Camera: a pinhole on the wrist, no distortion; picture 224 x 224 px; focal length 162.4 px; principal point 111.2 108.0 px. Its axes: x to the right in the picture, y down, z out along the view. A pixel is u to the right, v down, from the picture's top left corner.
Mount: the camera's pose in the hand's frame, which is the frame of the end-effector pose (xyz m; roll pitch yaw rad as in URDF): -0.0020 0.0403 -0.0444 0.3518 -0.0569 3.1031
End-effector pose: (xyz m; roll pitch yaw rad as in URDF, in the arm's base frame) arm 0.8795 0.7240 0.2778 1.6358 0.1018 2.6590
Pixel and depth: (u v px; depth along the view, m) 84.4 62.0 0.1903
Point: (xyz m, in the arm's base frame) 0.8857 0.8601 0.4198
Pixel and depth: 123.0 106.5 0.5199
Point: 1.0784 1.1357 0.4722
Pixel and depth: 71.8 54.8 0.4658
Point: 0.8884 1.1196 0.5778
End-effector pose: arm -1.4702 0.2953 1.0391 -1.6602 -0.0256 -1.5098
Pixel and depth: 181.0 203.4 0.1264
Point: -1.3725 0.3497 1.0128
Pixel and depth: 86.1 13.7 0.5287
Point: -1.1683 0.1800 0.5076
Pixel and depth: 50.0 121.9 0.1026
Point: -1.4210 0.2532 0.9701
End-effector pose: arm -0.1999 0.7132 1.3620 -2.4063 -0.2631 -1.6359
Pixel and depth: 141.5 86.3 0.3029
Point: -0.1856 0.6722 1.0691
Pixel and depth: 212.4 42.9 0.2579
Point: -0.2528 0.7819 1.0522
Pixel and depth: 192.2 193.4 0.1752
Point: -0.1050 0.7503 1.2183
